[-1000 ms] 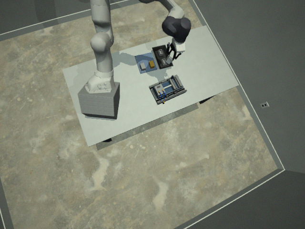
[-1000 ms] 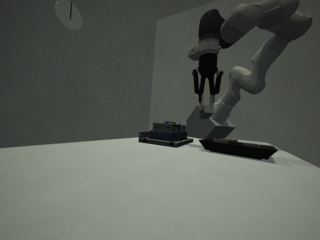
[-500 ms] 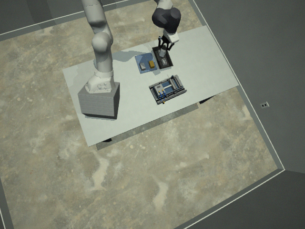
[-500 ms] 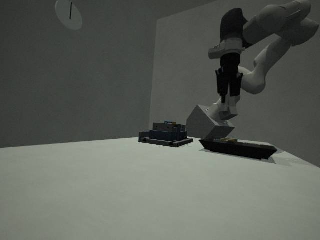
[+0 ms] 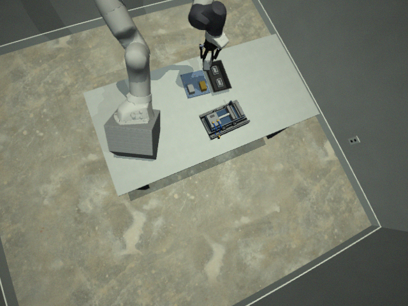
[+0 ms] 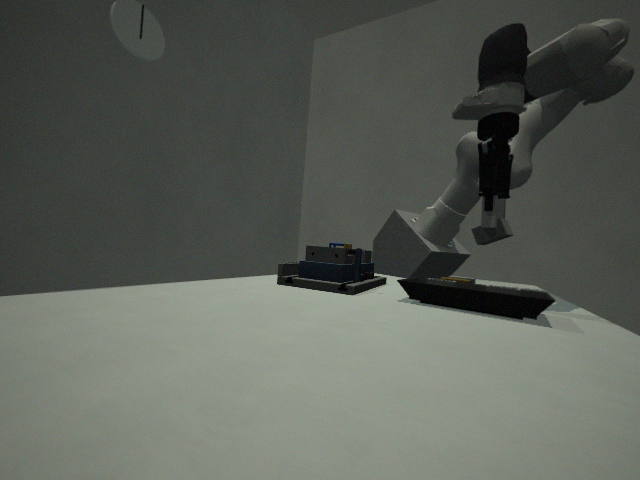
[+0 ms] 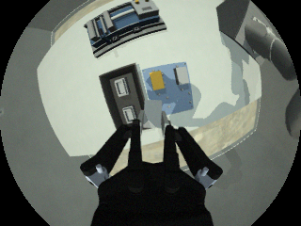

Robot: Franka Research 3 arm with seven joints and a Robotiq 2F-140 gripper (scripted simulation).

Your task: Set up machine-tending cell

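Right now my hand is 40 mm past the brass blank, 70 mm to the left of it and 170 mm above it.
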